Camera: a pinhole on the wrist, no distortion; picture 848 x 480 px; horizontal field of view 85.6 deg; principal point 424.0 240.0 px. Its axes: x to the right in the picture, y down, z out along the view. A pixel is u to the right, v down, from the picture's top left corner.
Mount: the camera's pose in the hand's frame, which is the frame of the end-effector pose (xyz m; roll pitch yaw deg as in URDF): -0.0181 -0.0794 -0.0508 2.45 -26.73 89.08
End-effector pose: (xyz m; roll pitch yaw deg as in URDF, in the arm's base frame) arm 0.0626 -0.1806 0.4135 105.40 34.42 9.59
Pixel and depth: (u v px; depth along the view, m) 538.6 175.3 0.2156
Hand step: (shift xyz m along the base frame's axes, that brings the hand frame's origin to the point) -0.0555 -0.1359 -0.1497
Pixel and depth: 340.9 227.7 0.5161
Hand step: -0.2149 -0.2888 -0.4020
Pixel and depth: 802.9 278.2 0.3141
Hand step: -0.0130 -0.3449 -0.0505
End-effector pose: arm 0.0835 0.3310 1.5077 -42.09 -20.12 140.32
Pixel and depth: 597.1 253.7 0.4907
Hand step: -0.0122 -0.2703 0.4086
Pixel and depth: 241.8 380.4 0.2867
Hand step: 0.2363 -0.0334 0.2714
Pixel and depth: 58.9 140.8 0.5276
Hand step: 0.3197 0.2050 0.6308
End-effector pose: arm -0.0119 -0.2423 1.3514 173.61 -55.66 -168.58
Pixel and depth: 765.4 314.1 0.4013
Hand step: -0.3323 -0.0096 -0.3019
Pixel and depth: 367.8 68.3 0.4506
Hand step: -0.3208 -0.3641 -0.0631
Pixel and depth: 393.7 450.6 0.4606
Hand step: -0.1412 -0.3072 -0.3951
